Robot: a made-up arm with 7 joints.
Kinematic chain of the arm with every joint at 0, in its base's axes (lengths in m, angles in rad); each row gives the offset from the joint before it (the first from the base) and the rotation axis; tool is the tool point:
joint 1: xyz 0 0 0.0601 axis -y
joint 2: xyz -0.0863 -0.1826 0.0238 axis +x
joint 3: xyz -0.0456 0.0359 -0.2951 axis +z
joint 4: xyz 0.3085 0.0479 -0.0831 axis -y
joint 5: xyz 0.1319 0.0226 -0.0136 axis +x
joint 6: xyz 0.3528 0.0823 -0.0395 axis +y
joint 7: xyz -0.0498 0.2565 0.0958 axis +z
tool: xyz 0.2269 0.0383 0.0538
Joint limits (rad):
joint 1: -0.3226..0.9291
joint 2: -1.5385..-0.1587
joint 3: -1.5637..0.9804
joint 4: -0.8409..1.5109
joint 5: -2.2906..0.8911
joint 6: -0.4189..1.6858
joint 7: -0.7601..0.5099
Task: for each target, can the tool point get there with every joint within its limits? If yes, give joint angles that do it. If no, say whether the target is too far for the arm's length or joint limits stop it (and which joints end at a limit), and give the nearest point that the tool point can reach.
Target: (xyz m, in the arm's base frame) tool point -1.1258 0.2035 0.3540
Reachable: no: joint limits stop it (at a limit: joint 1, joint 2, joint 3, joint 7) | nearest point -0.8837 -0.0119 0.3082 | short by 0.327 m
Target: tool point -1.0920 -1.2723 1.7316
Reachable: no: too far | nearest point -0.5857 -0.8913 0.9567 | short by 1.001 m
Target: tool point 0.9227 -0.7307 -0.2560
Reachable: yes | joints -0.0686 -1.4047 -0.1142 0.1090 -0.7047 0.8729 -0.2181
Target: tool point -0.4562 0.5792 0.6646
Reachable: no: joint limits stop it (at a limit: joint 1, joint 2, joint 3, joint 4, joint 7) | nearest point -0.3342 0.4416 0.4170 | short by 0.308 m
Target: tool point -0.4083 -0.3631 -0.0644
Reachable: no: joint limits stop it (at a limit: joint 1, joint 3, joint 4, joint 5, joint 6, joint 7) | nearest point -0.4925 -0.4454 -0.0029 | short by 0.133 m
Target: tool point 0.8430 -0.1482 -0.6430
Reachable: yes | joints 0.2537 -0.7543 0.6057 0.0904 -0.9409 1.4699 -0.5612
